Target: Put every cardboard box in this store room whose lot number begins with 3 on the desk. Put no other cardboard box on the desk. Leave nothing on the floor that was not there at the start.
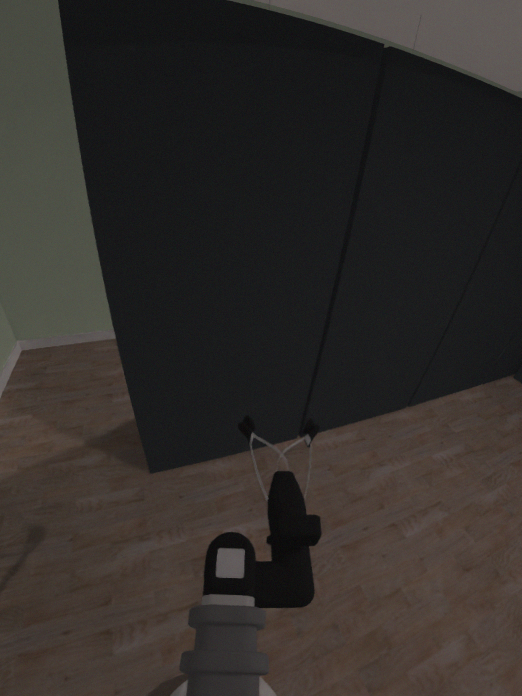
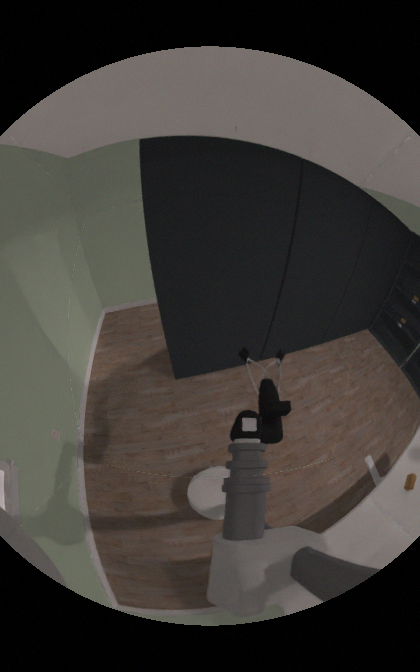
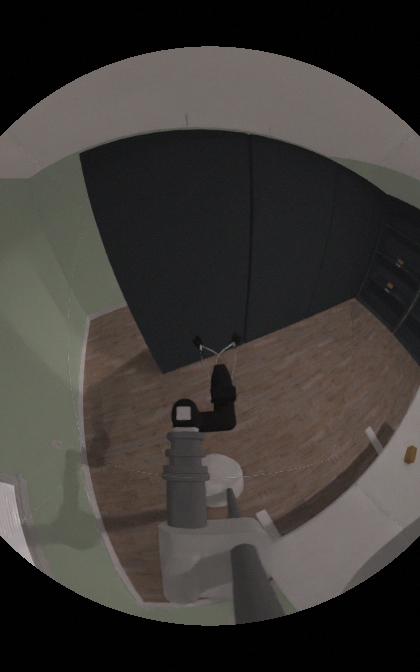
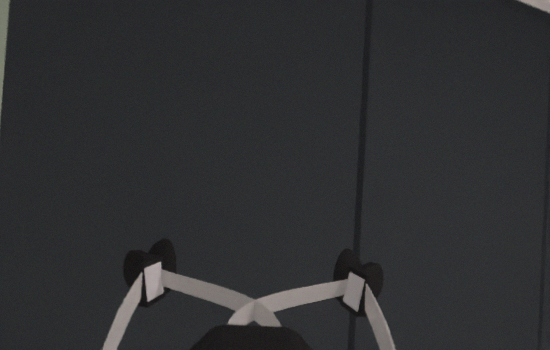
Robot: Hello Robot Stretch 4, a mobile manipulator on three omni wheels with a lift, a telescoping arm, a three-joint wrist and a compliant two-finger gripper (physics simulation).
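My gripper is open and empty, in front of a tall dark panel. A small orange-brown box lies on a white table top at the lower right; this may be the desk. Two more small orange-brown things, an upper one and a lower one, are in a dark shelf unit at the right, with pale marks below them. No lot number is readable.
The dark panel's left edge stands out from a green wall, with wood floor between. White table legs, one of them at the right, stand on the floor. My round white base is below the arm.
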